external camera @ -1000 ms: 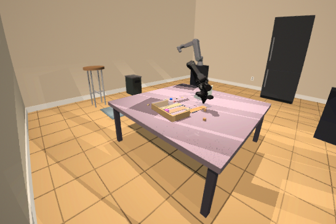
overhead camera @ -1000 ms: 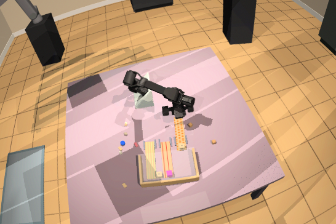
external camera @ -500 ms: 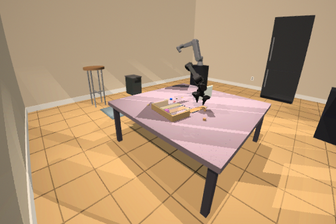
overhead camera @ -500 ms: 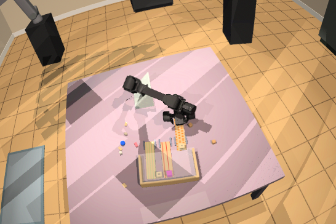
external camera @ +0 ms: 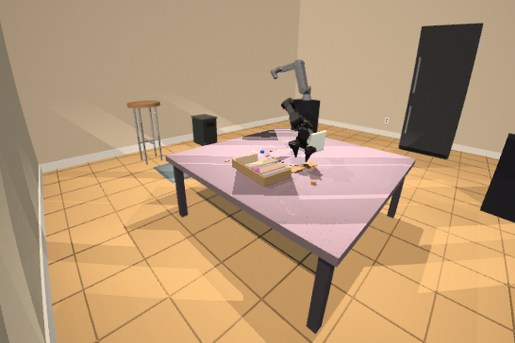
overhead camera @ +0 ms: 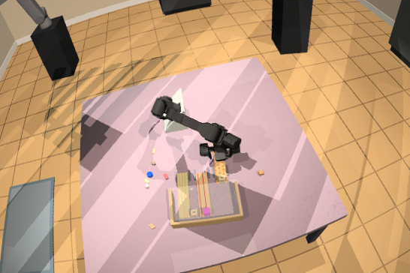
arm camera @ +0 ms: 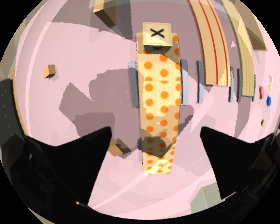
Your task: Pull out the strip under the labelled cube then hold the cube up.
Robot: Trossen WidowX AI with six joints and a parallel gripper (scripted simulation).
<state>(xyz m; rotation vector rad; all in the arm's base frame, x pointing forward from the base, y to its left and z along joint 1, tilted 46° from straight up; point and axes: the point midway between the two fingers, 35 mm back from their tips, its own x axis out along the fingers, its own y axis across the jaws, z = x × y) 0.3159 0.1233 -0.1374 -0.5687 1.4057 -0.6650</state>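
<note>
Now: gripper tip 10 mm past the orange-dotted strip, 10 mm to the left of it and 60 mm above it. Round my gripper tip: blue disc (370 mm to the right, 50 mm below).
</note>
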